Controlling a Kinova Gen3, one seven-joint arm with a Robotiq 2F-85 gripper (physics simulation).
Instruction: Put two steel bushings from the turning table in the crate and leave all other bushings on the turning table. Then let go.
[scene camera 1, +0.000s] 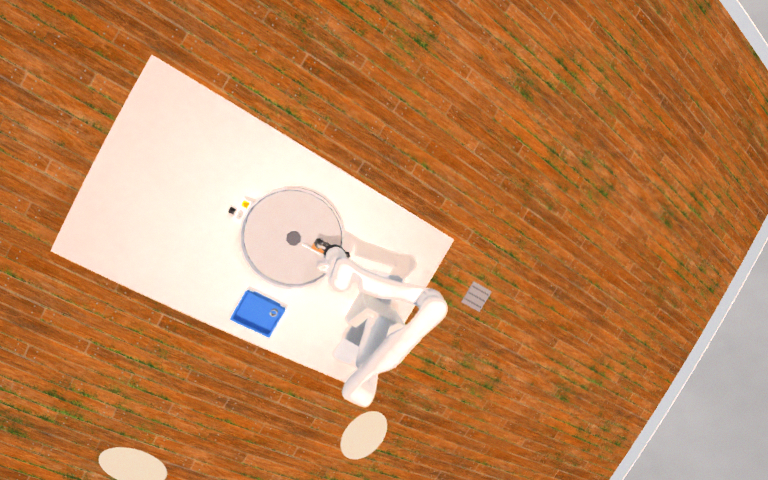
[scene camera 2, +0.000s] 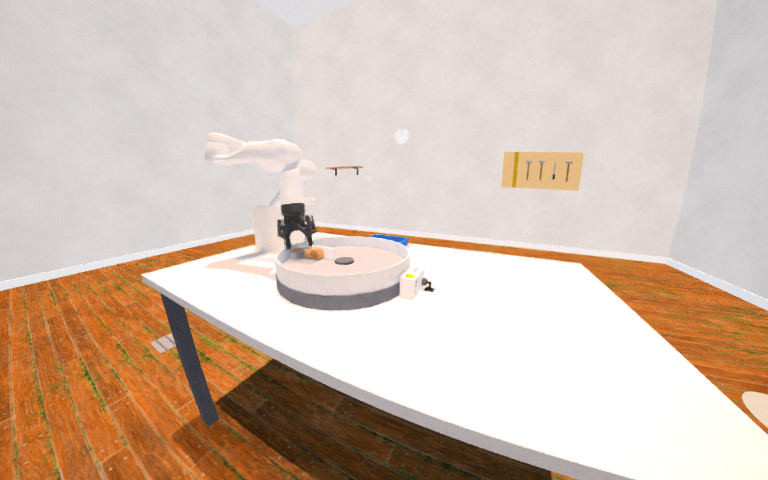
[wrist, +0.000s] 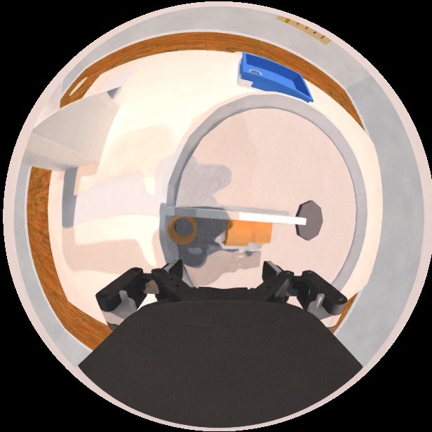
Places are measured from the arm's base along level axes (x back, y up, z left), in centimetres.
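Pixels of known places: gripper, between the fingertips: (scene camera 1: 330, 244) (scene camera 2: 298, 248); arm's base, origin of its link: (scene camera 1: 377, 321) (scene camera 2: 275, 214).
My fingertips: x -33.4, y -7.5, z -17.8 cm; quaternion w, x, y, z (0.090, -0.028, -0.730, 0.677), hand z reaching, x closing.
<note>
Ahead of a thing's pixels: the offset from my fingertips to its middle. "*": to the spot under its first point. Level surfaces: height alone.
The turning table (scene camera 1: 271, 220) (scene camera 2: 351, 280) (wrist: 290, 155) is a round, pale disc with a raised rim. Two orange bushings (wrist: 239, 233) (wrist: 261, 232) lie end to end along its white bar, and an orange bushing (wrist: 182, 230) stands upright near the rim. A grey shape {dz +0.7, dx +3.2, dy -2.8 cm} (scene camera 2: 296, 253) beside the orange in scene camera 2 looks like a steel bushing; shadow makes steel hard to tell in the wrist view. The blue crate {dz +43.5, dx -10.6, dy -6.9 cm} (scene camera 1: 254, 313) (scene camera 2: 393, 240) (wrist: 282, 82) holds one steel bushing {dz +40.6, dx -4.9, dy -7.6 cm} (scene camera 1: 273, 312) (wrist: 255, 72). My gripper (scene camera 2: 299, 245) (wrist: 222, 269) is open and empty, low over the turning table near the bar.
The white bar {* dz +5.5, dx -8.2, dy -0.5 cm} (scene camera 1: 306, 245) (wrist: 265, 218) reaches from the rim towards the dark hub {dz +6.1, dx -14.2, dy -3.7 cm} (scene camera 1: 293, 238) (scene camera 2: 343, 260) (wrist: 309, 220). A control box {dz +6.7, dx -37.5, dy -6.5 cm} (scene camera 2: 412, 283) with a yellow mark is at the turning table's outer side. The crate stands apart from the rim on the white table {dy -9.4 cm} (scene camera 1: 152, 169) (scene camera 2: 509, 316).
</note>
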